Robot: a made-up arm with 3 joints. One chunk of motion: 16 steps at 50 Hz.
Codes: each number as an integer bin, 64 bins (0 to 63) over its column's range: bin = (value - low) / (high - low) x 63, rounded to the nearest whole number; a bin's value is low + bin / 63 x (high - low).
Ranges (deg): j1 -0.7..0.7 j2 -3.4..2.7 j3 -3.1..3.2
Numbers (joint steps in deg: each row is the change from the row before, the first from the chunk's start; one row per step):
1: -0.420 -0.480 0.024
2: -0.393 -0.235 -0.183
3: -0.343 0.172 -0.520
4: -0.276 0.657 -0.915
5: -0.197 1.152 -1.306
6: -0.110 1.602 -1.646
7: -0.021 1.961 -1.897
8: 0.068 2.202 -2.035
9: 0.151 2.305 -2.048
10: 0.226 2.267 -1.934
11: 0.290 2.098 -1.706
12: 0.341 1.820 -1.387
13: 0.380 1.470 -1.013
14: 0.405 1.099 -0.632
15: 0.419 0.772 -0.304
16: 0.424 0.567 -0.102
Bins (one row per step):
1: 13 30 31
2: 14 33 29
3: 16 37 26
4: 19 42 22
5: 23 47 18
6: 27 52 15
7: 31 55 12
8: 35 58 11
9: 38 59 11
10: 42 59 12
11: 45 57 14
12: 47 54 17
13: 49 50 21
14: 50 46 25
15: 50 43 28
16: 51 41 30

